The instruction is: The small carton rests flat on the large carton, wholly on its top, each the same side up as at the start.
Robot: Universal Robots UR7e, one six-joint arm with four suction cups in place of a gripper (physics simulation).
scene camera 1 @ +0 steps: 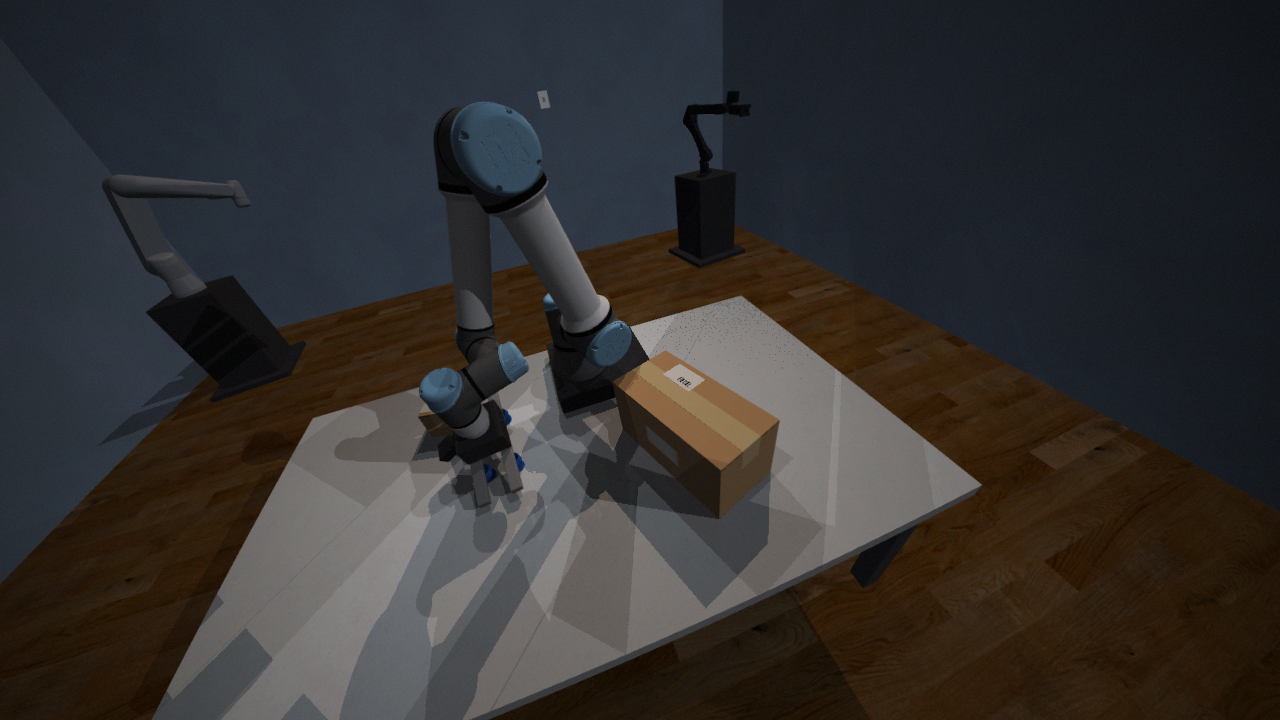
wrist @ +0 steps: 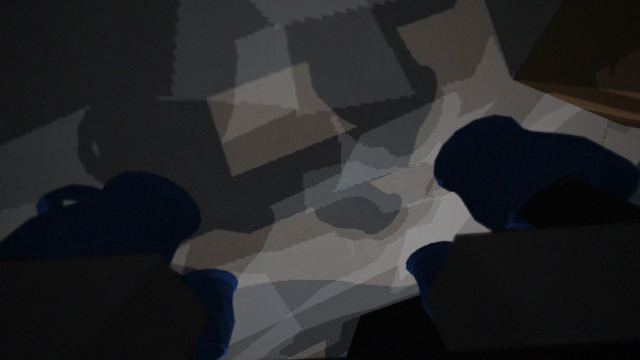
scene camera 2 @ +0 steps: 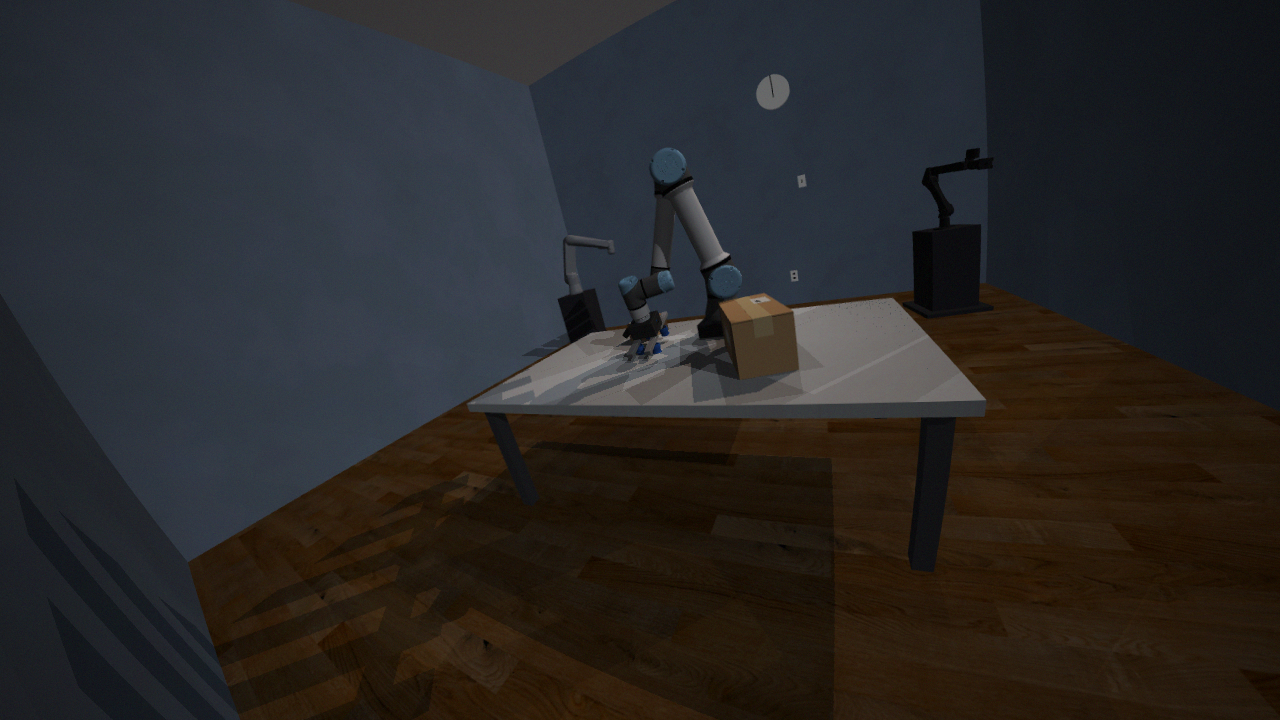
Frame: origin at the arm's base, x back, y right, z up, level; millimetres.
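Seen in the pictures: end effector, tool point: (wrist: 319,228); arm's base, origin of the base link: (scene camera 1: 580,364).
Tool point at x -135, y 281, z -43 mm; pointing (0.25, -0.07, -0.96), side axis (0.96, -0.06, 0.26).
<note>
Offsets run from my tool point to a thing's top centre. "pt": to the spot under its first point. Level surfaces: height alone.
The large carton @(dy -395, dx -249, dz +146 mm) (scene camera 1: 693,438) (scene camera 2: 760,344) stands on the table, taped top with a white label up. Part of it @(pt dy +36, dx +155, dz +5 mm) (wrist: 590,102) shows at the wrist view's upper right. The small carton @(pt dy +125, dx +141, dz +49 mm) (scene camera 1: 432,420) shows as a brown piece behind my gripper at the table's far left in scene view 1; most of it is hidden. It cannot be made out in scene view 2. My gripper (scene camera 1: 501,452) (scene camera 2: 651,344) (wrist: 320,215) is low over the table, tilted, left of the large carton. Its blue cups show bare, with no carton on them, so I take it as open.
The white table @(dz -10 mm) (scene camera 1: 877,456) (scene camera 2: 877,380) carries the arm's dark base (scene camera 1: 581,385) behind the large carton. Two other arms stand on dark pedestals (scene camera 1: 223,331) (scene camera 1: 707,214) on the floor beyond the table. Shadows cross the table.
</note>
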